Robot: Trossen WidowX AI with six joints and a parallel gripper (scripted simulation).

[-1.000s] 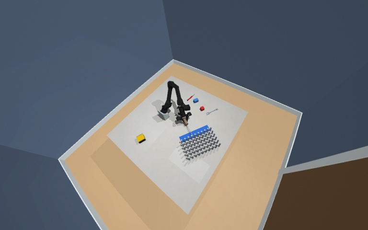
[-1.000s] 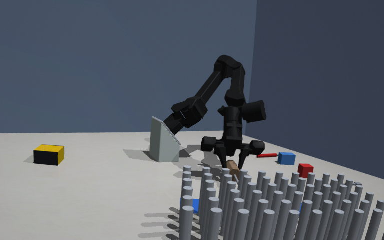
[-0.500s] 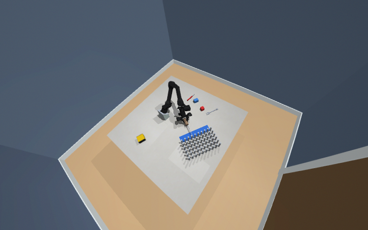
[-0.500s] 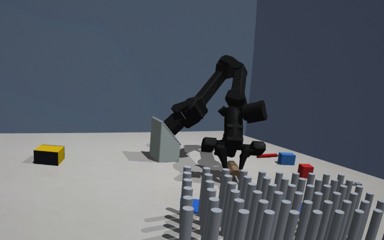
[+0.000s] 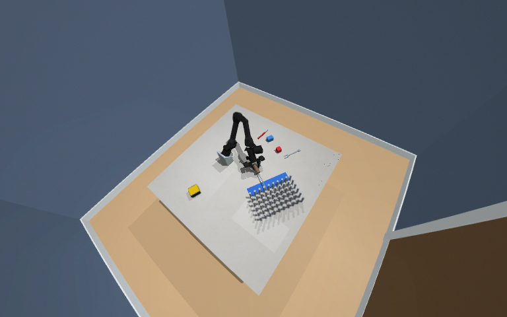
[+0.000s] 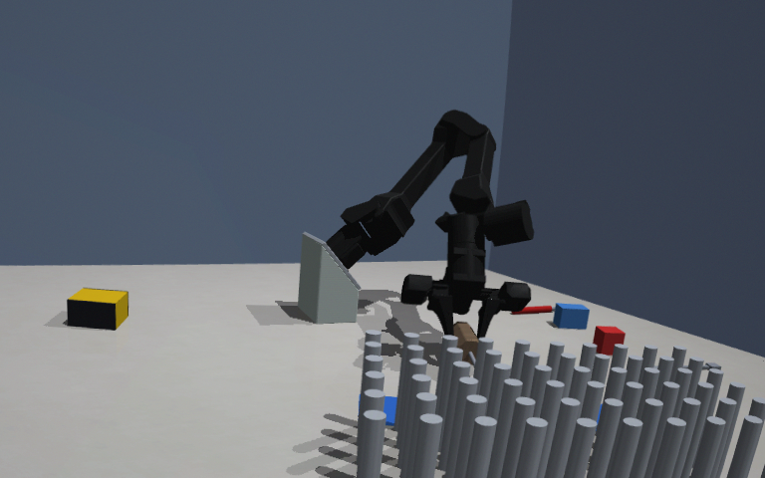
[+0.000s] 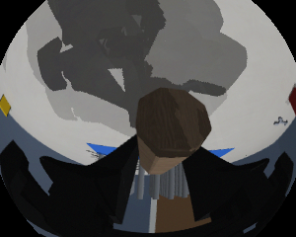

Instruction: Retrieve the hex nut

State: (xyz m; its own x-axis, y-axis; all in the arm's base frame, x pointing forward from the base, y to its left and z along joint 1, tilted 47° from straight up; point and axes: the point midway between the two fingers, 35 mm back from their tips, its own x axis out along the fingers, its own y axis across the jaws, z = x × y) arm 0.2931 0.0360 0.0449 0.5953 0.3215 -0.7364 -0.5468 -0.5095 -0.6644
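The blue taped strip lies 15 cm ahead of my gripper tip, 5 cm to the right of it and 3 cm below it. Also, from my gripper tip: red block 29 cm to the left, 6 cm ahead, 1 cm below; then grey wrench-like tool 33 cm to the left, 19 cm ahead, 3 cm below; then blue block 36 cm to the left, 8 cm behind, 1 cm below.
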